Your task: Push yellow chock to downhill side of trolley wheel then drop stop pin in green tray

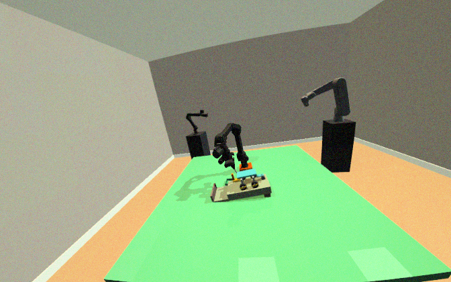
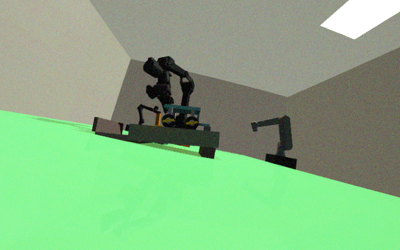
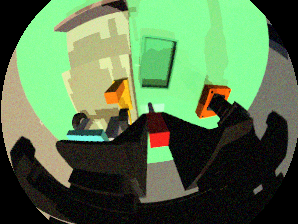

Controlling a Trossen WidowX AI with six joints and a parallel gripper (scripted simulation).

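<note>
The trolley lies 9 cm ahead of my gripper tip, 11 cm to the left of it and 3 cm below it. Also, from my gripper tip: brown stop block (13 cm ahead, 14 cm to the right, 11 cm below); then stop pin (right at my gripper tip).
</note>
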